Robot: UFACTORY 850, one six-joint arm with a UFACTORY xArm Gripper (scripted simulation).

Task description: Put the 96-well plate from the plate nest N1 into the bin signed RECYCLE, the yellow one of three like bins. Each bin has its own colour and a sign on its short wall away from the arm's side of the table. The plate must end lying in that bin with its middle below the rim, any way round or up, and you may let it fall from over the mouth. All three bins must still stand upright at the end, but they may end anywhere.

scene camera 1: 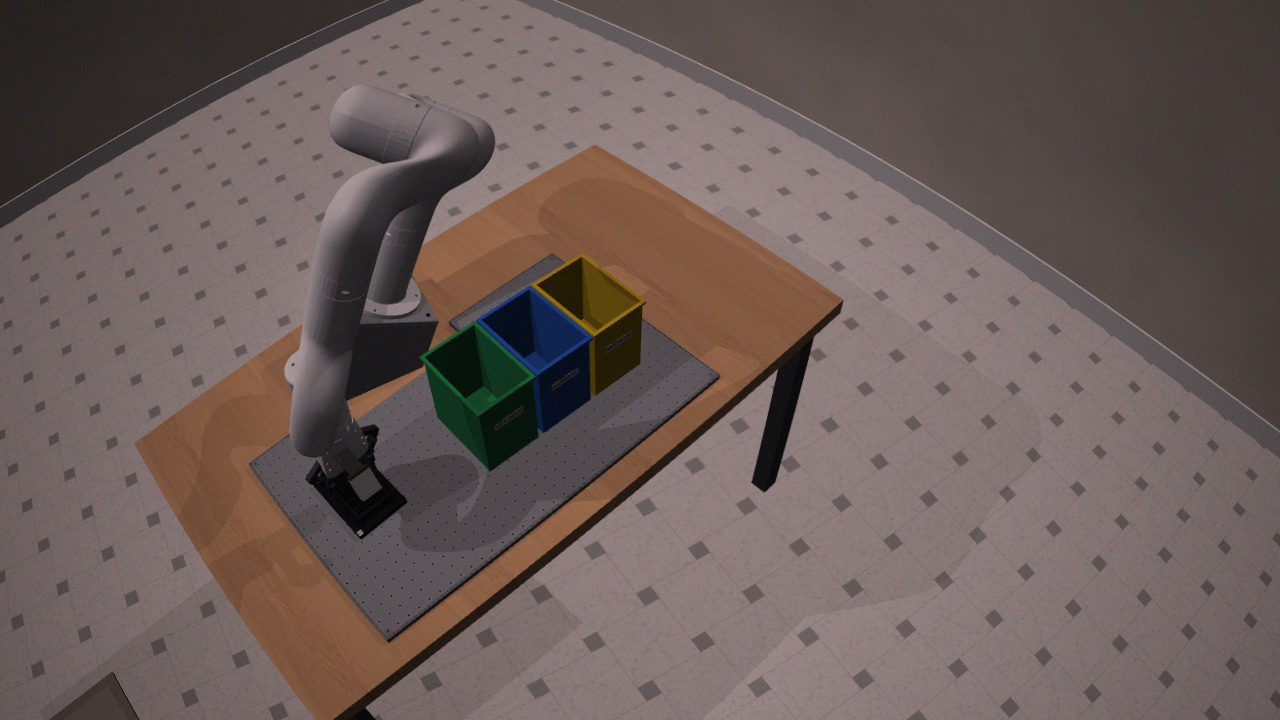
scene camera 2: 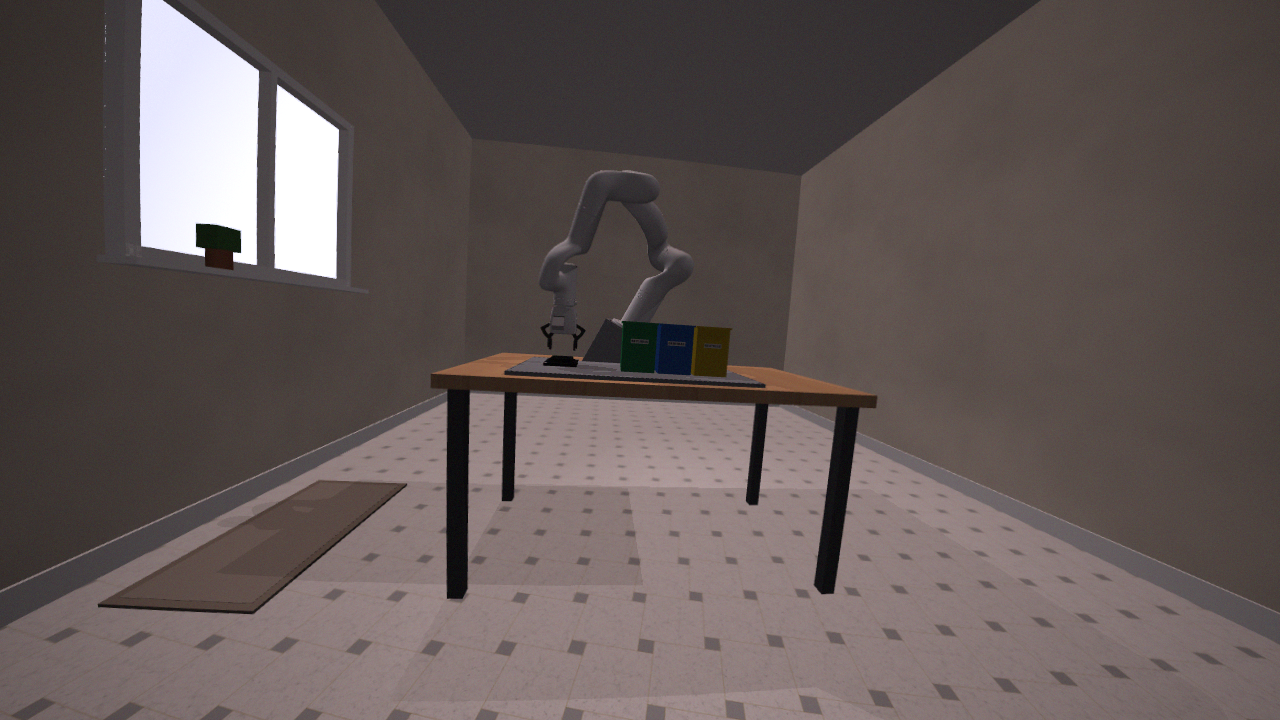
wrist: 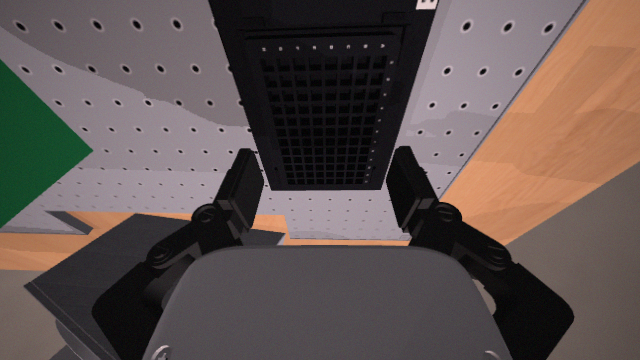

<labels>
A blue bin shows in scene camera 1 and in scene camera 2; in the wrist view it is out of frame. The same spot on the blue bin: [scene camera 2: 674,345] is [scene camera 1: 562,383].
</labels>
